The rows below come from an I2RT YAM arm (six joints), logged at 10 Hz.
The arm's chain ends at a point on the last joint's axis. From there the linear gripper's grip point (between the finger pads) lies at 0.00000 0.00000 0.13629 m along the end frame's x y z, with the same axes.
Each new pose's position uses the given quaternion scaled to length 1; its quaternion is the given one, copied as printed.
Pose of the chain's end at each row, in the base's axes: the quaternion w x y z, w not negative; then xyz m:
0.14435 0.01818 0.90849 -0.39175 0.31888 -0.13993 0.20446
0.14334 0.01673 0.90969 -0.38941 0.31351 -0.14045 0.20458
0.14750 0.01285 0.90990 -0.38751 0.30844 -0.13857 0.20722
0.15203 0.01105 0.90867 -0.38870 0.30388 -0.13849 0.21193
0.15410 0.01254 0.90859 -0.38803 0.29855 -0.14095 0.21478
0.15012 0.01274 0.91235 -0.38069 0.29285 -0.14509 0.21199
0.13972 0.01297 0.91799 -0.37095 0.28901 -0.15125 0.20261
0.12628 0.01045 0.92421 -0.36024 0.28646 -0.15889 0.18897
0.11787 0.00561 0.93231 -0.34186 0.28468 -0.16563 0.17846
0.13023 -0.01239 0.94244 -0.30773 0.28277 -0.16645 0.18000
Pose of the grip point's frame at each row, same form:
0.14435 0.01818 0.90849 -0.39175 0.35269 -0.23766 0.11568
0.14334 0.01673 0.90969 -0.38941 0.34728 -0.23766 0.11522
0.14750 0.01285 0.90990 -0.38751 0.34367 -0.23520 0.11779
0.15203 0.01105 0.90867 -0.38870 0.34036 -0.23522 0.12312
0.15410 0.01254 0.90859 -0.38803 0.33539 -0.23758 0.12600
0.15012 0.01274 0.91235 -0.38069 0.32886 -0.24028 0.12135
0.13972 0.01297 0.91799 -0.37095 0.32266 -0.24457 0.10915
0.12628 0.01045 0.92421 -0.36024 0.31725 -0.25000 0.09240
0.11787 0.00561 0.93231 -0.34186 0.31411 -0.25269 0.07781
0.13023 -0.01239 0.94244 -0.30773 0.31726 -0.24506 0.07415

